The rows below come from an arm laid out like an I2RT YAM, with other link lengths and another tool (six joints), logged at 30 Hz.
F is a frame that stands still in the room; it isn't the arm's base.
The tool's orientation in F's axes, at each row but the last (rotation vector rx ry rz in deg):
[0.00 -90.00 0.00]
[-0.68 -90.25 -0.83]
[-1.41 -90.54 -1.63]
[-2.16 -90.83 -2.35]
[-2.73 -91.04 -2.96]
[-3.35 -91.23 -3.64]
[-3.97 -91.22 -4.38]
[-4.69 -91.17 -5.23]
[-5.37 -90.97 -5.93]
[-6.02 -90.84 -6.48]
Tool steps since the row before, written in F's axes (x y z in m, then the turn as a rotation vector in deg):
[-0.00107 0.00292 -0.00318 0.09 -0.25 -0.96]
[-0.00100 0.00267 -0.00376 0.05 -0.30 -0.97]
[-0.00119 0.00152 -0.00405 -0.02 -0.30 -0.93]
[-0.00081 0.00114 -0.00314 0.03 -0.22 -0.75]
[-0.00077 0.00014 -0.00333 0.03 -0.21 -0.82]
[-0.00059 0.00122 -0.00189 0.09 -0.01 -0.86]
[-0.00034 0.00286 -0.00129 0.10 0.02 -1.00]
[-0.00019 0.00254 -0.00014 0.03 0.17 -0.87]
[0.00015 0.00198 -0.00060 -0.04 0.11 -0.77]
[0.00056 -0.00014 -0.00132 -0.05 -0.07 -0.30]
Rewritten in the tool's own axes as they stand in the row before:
[-0.00318 0.00292 0.00107 -0.96 -0.25 -0.09]
[-0.00376 0.00265 0.00106 -0.97 -0.30 -0.05]
[-0.00404 0.00147 0.00128 -0.93 -0.30 0.02]
[-0.00313 0.00109 0.00091 -0.75 -0.22 -0.03]
[-0.00332 0.00008 0.00084 -0.82 -0.21 -0.03]
[-0.00188 0.00116 0.00072 -0.86 -0.01 -0.07]
[-0.00129 0.00281 0.00063 -1.00 0.02 -0.08]
[-0.00015 0.00250 0.00047 -0.87 0.17 0.01]
[-0.00061 0.00198 0.00011 -0.77 0.10 0.07]
[-0.00133 -0.00007 -0.00055 -0.30 -0.08 0.04]

